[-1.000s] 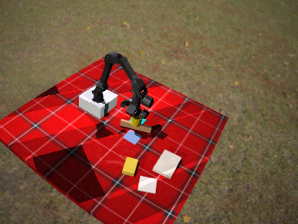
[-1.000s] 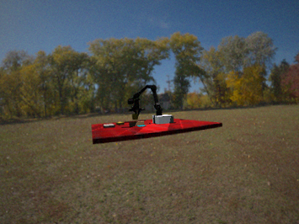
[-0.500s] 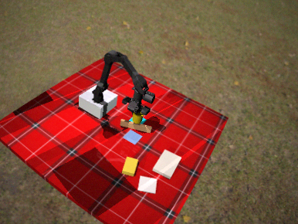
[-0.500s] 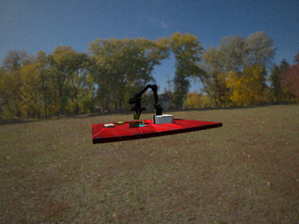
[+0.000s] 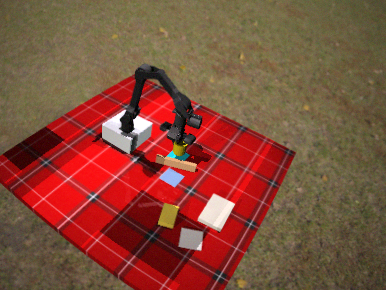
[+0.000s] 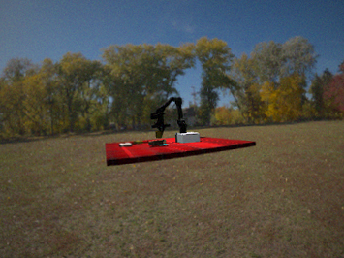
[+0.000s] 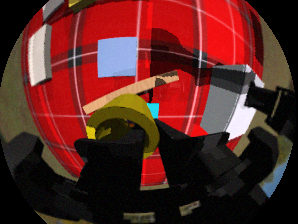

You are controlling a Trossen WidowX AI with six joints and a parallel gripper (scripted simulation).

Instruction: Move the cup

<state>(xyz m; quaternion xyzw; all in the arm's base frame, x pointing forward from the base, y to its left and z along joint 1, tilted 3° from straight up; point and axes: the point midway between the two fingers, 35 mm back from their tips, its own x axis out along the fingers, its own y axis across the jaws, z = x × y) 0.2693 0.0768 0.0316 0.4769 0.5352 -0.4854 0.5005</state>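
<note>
Right now my gripper tip is 11 cm above the cyan pad, 5 cm to the right of it and 1 cm short of it. Also, from my gripper tip: wooden bar (9 cm below, 4 cm ahead, 3 cm to the right); then yellow cup (2 cm ahead); then blue pad (11 cm below, 10 cm to the right, 8 cm ahead).
</note>
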